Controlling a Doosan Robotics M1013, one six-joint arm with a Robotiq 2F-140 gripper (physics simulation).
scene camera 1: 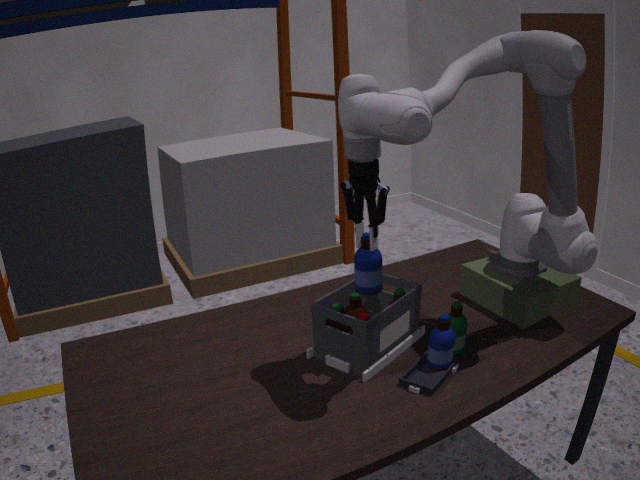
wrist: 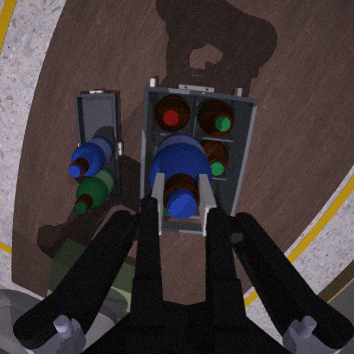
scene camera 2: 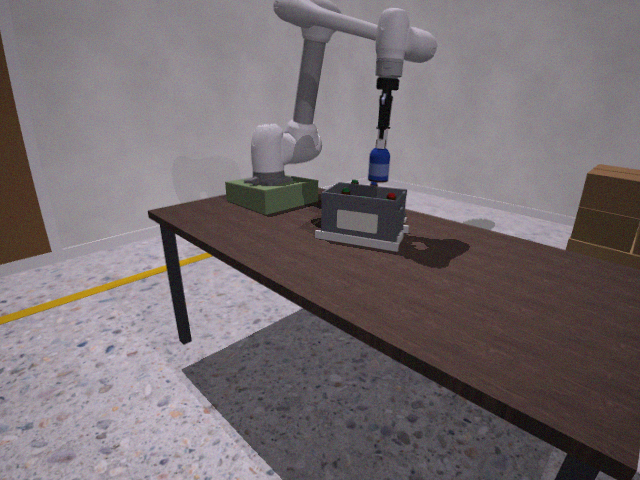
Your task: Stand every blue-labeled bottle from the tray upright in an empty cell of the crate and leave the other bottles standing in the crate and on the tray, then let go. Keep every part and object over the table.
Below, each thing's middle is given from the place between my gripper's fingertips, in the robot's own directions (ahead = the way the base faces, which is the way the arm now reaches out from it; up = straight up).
Right now the red-capped bottle (wrist: 171,112) is 40 mm ahead of my hand, 30 mm to the left of it and 250 mm below it.
